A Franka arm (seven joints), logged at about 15 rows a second.
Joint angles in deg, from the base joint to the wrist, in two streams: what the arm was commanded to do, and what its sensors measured. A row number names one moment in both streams.
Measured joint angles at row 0:
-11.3 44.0 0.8 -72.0 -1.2 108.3 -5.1
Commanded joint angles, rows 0 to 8:
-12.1 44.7 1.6 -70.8 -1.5 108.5 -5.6
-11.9 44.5 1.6 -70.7 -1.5 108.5 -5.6
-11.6 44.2 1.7 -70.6 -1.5 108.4 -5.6
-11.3 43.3 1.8 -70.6 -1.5 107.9 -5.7
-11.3 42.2 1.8 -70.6 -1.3 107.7 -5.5
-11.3 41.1 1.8 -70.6 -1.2 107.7 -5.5
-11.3 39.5 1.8 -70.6 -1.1 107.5 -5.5
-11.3 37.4 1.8 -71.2 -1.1 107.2 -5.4
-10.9 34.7 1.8 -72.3 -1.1 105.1 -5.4
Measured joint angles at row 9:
-11.0 40.9 1.3 -69.2 -1.2 107.9 -5.2
